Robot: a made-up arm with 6 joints.
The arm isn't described. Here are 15 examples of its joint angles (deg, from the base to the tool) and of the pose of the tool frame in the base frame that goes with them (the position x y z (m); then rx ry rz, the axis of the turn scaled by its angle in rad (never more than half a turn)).
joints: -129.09 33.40 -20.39 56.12 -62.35 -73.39
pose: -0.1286 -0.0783 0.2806 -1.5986 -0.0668 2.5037
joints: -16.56 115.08 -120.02 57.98 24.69 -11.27
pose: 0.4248 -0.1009 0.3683 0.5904 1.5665 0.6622
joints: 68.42 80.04 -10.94 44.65 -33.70 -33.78
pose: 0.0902 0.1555 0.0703 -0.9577 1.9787 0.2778
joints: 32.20 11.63 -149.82 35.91 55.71 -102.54
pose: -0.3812 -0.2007 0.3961 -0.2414 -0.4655 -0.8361
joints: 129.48 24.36 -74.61 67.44 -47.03 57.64
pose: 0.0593 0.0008 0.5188 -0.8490 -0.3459 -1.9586
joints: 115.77 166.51 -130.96 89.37 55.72 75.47
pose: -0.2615 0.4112 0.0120 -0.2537 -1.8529 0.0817
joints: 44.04 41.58 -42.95 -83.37 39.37 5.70
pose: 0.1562 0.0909 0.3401 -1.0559 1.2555 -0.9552
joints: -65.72 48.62 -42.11 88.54 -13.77 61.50
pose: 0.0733 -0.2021 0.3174 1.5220 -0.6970 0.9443
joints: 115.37 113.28 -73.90 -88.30 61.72 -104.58
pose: -0.1027 0.3574 0.1574 -1.7074 -1.8177 -1.8511
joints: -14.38 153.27 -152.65 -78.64 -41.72 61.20
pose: 0.5084 -0.0842 0.2507 -0.5891 1.2505 0.0589
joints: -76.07 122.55 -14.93 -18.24 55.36 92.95
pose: -0.0072 -0.0445 -0.0022 -1.9055 -0.5360 0.3287
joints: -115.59 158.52 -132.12 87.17 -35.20 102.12
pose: -0.2576 -0.4467 0.0822 0.4880 -1.7915 0.3024
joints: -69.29 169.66 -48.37 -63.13 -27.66 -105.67
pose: 0.0625 -0.0851 -0.1734 -1.9432 1.8189 0.0008
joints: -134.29 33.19 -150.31 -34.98 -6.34 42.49
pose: 0.2560 0.2562 0.5312 -0.7836 -0.1904 -2.1356
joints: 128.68 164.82 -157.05 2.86 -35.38 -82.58
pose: -0.3321 0.4180 0.2001 -1.0036 -0.2308 0.7573
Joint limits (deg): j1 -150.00..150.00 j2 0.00..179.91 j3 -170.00..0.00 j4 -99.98..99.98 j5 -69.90..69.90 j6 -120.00..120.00
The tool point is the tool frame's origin. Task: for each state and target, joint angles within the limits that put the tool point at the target. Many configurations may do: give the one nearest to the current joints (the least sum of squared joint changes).
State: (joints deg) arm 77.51 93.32 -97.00 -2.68 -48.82 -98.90
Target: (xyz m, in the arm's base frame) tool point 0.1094 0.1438 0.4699
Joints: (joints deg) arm 54.52 57.16 -66.10 5.43 -59.94 -98.90
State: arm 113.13 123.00 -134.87 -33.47 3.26 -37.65
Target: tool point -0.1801 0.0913 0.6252
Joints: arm 150.00 92.95 -142.44 -38.27 -15.05 -37.65
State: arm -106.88 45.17 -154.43 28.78 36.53 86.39
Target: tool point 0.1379 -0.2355 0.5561
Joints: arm -64.49 93.98 -135.37 33.22 37.81 86.39
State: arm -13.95 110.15 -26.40 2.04 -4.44 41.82
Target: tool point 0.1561 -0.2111 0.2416
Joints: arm -53.38 65.81 -39.89 3.52 -8.45 41.82
